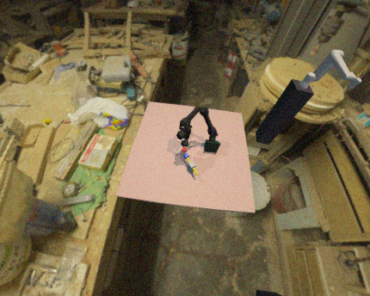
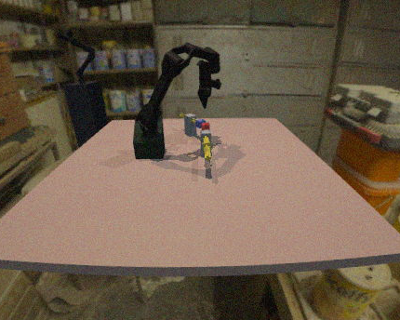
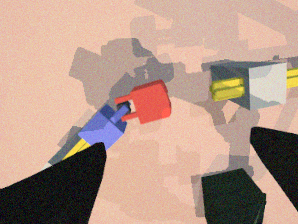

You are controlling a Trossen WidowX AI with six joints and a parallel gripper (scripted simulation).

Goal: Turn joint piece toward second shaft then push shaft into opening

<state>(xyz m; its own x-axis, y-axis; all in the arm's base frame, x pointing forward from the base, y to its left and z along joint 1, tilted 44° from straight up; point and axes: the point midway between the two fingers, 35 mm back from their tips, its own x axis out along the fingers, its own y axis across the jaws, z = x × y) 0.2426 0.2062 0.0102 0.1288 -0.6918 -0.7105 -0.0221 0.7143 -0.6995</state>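
Right now the red joint piece is 20 mm to the left of my gripper tip and 120 mm below it.
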